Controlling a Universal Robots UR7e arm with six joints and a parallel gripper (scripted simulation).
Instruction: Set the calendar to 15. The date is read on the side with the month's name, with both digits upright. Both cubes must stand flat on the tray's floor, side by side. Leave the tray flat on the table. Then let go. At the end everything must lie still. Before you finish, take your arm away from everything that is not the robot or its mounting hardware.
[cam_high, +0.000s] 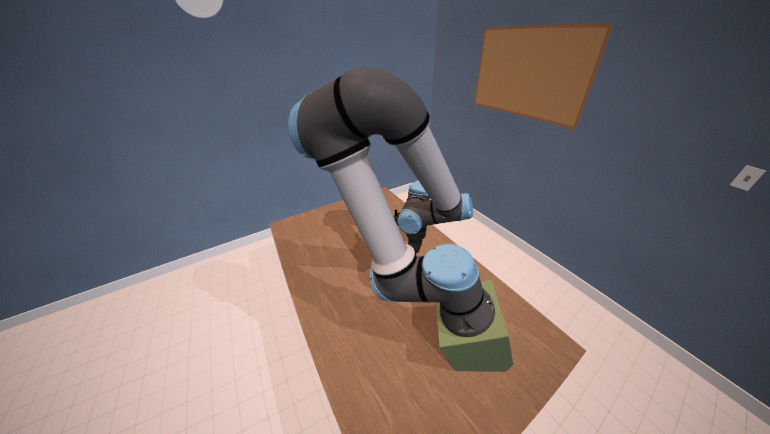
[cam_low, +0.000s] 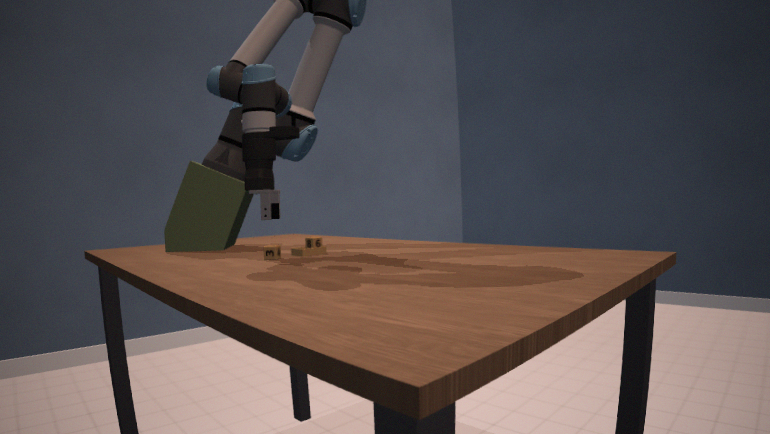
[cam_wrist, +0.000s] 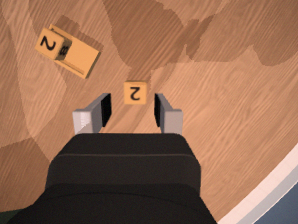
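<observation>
Right now my hand is 90 mm above the wooden cube. The rest, counted from my hand: wooden tray (100 mm to the left, 100 mm below, 10 mm behind).
</observation>
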